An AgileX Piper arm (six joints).
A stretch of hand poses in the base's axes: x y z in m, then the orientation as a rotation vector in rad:
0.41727 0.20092 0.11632 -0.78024 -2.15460 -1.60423
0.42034 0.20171 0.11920 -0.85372 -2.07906 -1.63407
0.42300 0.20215 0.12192 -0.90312 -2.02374 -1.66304
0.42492 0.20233 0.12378 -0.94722 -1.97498 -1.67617
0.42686 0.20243 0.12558 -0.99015 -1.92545 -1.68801
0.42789 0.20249 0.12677 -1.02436 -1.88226 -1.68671
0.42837 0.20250 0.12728 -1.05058 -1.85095 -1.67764
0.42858 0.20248 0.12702 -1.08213 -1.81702 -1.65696
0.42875 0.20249 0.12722 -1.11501 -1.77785 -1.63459
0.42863 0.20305 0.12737 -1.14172 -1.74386 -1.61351
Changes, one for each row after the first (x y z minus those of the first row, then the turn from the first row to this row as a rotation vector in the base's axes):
0.00307 0.00079 0.00288 0.04188 0.04528 -0.04848
0.00573 0.00123 0.00560 0.07574 0.07171 -0.08551
0.00765 0.00141 0.00746 0.10046 0.10159 -0.11458
0.00959 0.00151 0.00926 0.12518 0.13166 -0.14322
0.01062 0.00157 0.01045 0.14293 0.16408 -0.16204
0.01110 0.00158 0.01096 0.15235 0.19267 -0.17393
0.01131 0.00156 0.01070 0.15758 0.23079 -0.18533
0.01148 0.00157 0.01090 0.16480 0.27313 -0.19727
0.01136 0.00213 0.01105 0.17065 0.31054 -0.20626

